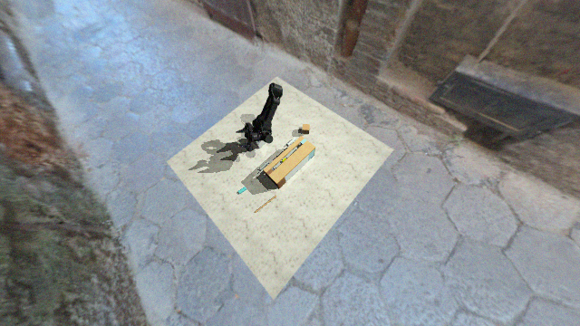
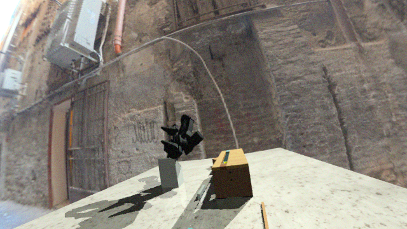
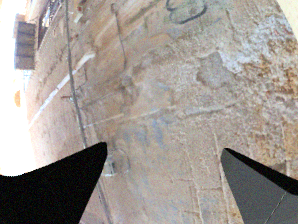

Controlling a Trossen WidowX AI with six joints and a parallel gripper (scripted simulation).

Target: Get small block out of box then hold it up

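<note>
My gripper tip is now 25 cm short of the yellow block, 18 cm to the right of it and 21 cm above it. The rest, counted from my gripper tip: thin stick (38 cm ahead, 12 cm to the right, 29 cm below); clear-fronted box (23 cm ahead, 20 cm to the left, 23 cm below); teal piece (18 cm ahead, 19 cm to the right, 29 cm below).
</note>
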